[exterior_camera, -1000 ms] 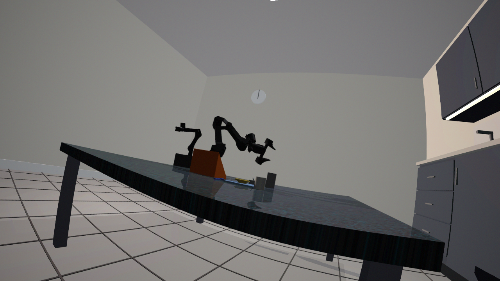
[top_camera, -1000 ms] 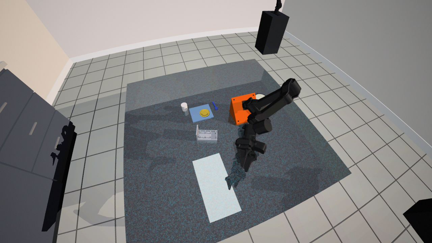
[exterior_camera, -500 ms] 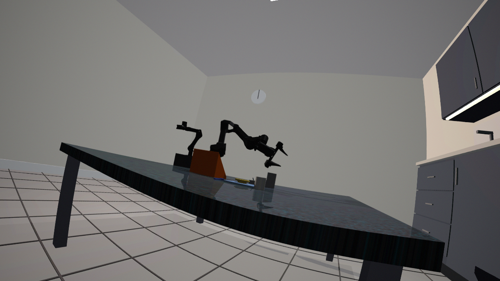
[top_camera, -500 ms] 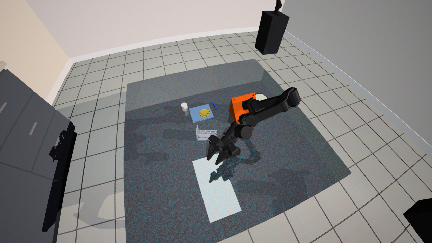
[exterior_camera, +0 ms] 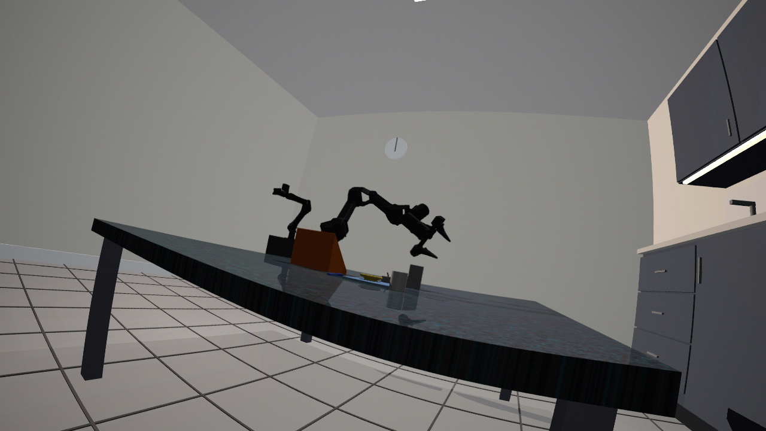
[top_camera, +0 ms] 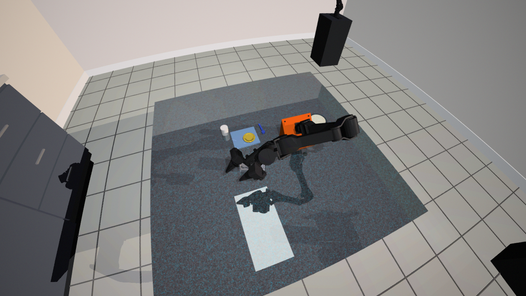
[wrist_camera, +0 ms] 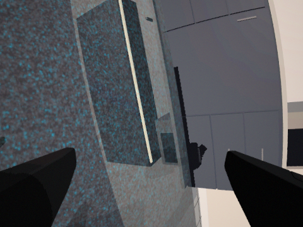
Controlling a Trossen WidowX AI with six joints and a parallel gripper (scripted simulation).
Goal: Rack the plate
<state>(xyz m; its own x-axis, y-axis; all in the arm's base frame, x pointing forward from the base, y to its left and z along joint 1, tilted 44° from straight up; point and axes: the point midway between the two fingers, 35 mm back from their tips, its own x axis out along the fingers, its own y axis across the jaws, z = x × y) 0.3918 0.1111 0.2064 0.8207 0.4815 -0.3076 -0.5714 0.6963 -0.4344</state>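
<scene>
Now: the yellow plate 140 mm behind my gripper tip, 290 mm to the right of it and 140 mm below it. The rest, counted from my gripper tip: blue mat 110 mm behind, 310 mm to the right, 160 mm below; grey dish rack 110 mm behind, 110 mm to the right, 130 mm below; white cup 10 mm behind, 380 mm to the right, 130 mm below.
</scene>
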